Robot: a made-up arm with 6 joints.
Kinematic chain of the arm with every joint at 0, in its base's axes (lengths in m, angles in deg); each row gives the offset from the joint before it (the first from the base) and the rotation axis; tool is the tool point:
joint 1: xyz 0 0 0.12 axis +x
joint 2: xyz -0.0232 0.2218 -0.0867 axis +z
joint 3: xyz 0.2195 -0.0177 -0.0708 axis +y
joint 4: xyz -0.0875 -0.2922 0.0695 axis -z
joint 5: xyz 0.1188 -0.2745 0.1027 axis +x
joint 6: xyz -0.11 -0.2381 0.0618 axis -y
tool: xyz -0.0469 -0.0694 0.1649
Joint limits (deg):
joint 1: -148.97..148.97
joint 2: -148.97..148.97
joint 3: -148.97..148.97
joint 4: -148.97..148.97
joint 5: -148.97..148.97
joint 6: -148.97..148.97
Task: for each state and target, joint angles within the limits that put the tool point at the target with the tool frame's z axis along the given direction. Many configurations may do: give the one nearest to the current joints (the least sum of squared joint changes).
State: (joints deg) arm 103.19 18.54 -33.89 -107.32 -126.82 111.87
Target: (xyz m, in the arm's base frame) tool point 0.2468 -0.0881 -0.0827 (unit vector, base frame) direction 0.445 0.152 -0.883
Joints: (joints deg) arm 120.16 30.56 -14.72 -80.80 -148.97 111.42
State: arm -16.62 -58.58 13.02 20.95 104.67 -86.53
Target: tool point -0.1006 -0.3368 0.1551 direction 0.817 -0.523 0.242
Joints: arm -50.46 -41.97 37.16 10.68 139.21 -119.97
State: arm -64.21 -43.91 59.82 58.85 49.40 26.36
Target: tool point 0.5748 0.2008 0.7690 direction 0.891 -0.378 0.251
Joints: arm -96.48 -14.94 117.81 43.08 1.47 4.07
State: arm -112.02 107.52 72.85 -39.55 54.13 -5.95
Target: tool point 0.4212 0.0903 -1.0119 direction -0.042 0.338 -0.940
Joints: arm -68.78 124.35 57.11 -35.64 45.49 -4.78
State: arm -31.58 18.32 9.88 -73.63 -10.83 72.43
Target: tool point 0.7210 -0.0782 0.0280 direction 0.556 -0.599 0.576
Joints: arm -18.90 -3.03 9.35 -112.64 25.48 60.61
